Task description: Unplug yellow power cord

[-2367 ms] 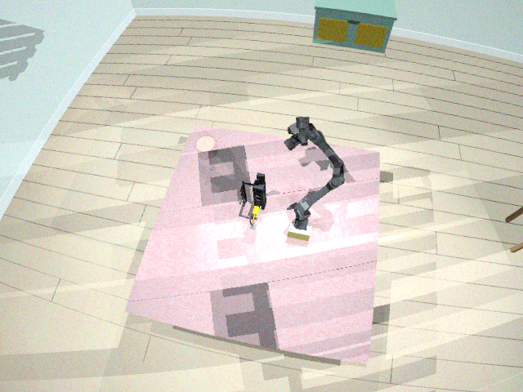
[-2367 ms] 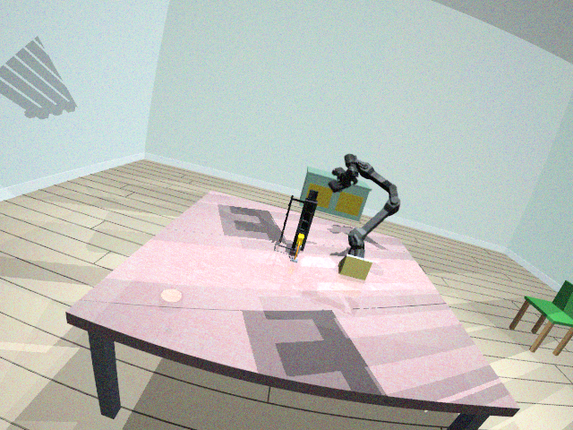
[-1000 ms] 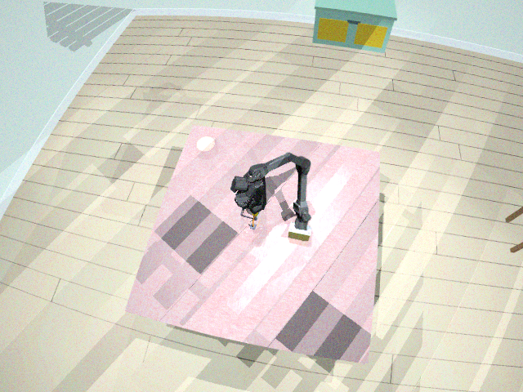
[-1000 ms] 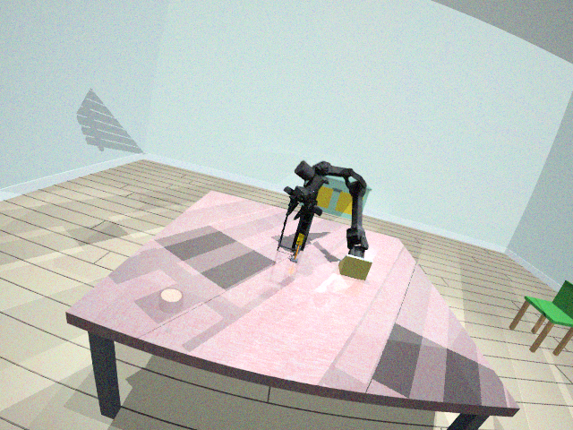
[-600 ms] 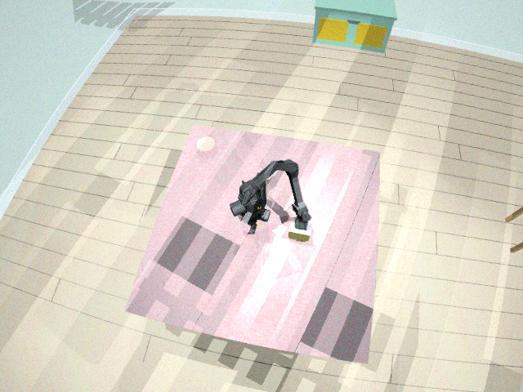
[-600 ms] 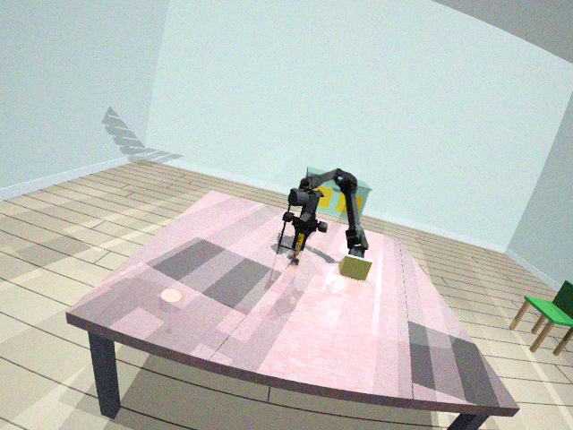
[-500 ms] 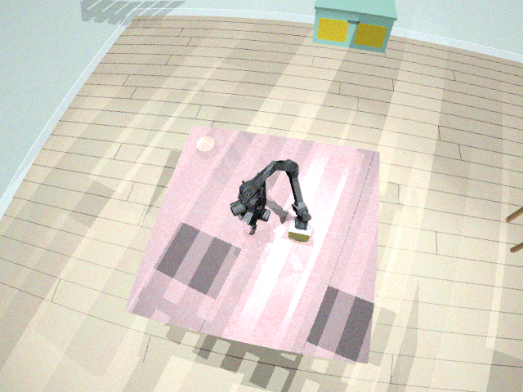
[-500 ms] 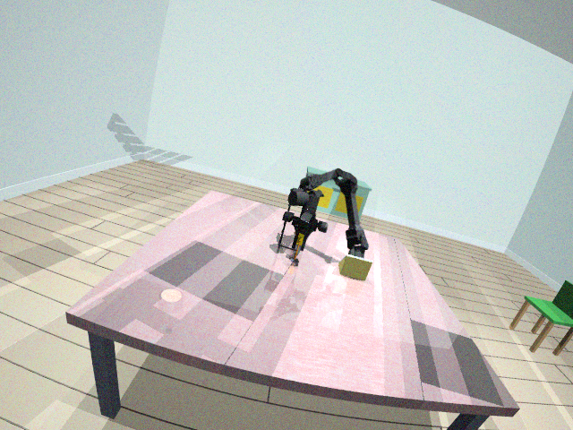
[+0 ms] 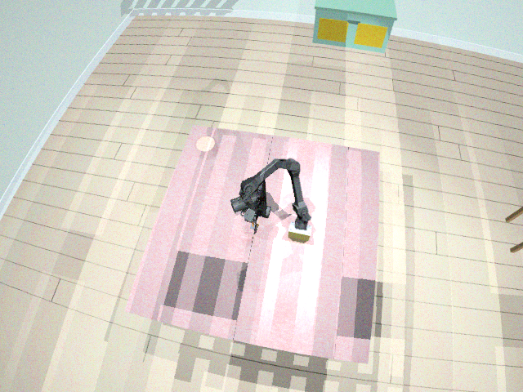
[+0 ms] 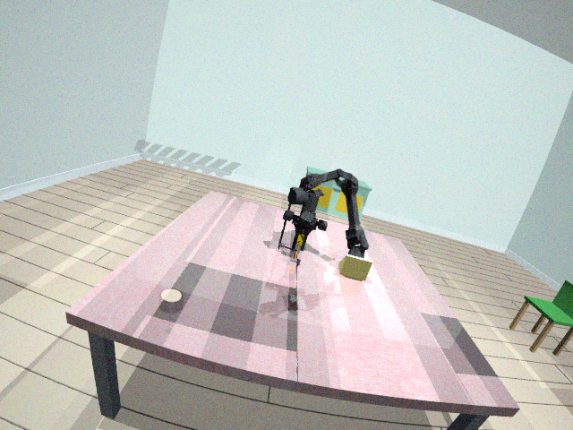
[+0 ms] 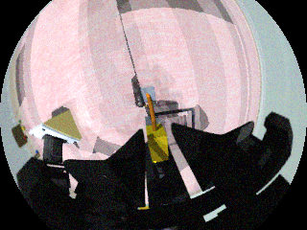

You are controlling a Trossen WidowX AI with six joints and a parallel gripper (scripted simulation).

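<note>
The yellow plug is 5 cm to the right of my gripper tip, 1 cm below it and 1 cm behind it.
</note>
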